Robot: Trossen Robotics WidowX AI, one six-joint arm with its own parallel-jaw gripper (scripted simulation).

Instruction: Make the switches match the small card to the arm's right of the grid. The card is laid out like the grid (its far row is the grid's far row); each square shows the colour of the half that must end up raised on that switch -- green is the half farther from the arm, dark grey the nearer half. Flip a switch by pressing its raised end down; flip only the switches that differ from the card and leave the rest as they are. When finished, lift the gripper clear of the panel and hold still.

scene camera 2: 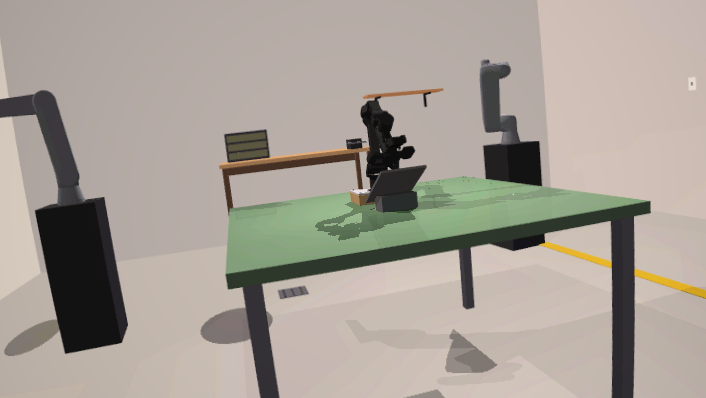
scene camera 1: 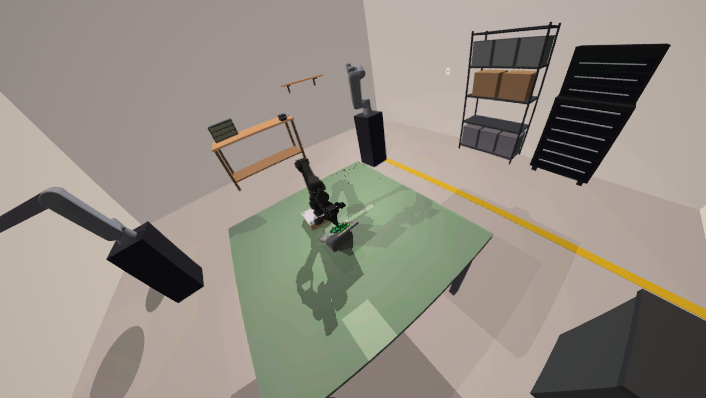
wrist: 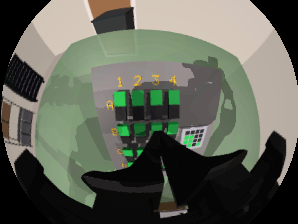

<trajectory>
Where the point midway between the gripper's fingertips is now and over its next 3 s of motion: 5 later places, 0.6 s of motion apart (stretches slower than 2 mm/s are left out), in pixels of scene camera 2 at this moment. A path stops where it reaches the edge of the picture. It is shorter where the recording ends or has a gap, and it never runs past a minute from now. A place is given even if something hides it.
My gripper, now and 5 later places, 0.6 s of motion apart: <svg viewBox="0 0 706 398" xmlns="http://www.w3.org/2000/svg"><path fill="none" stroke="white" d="M397 173L398 176L398 176L398 177L391 164L391 171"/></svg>
</trajectory>
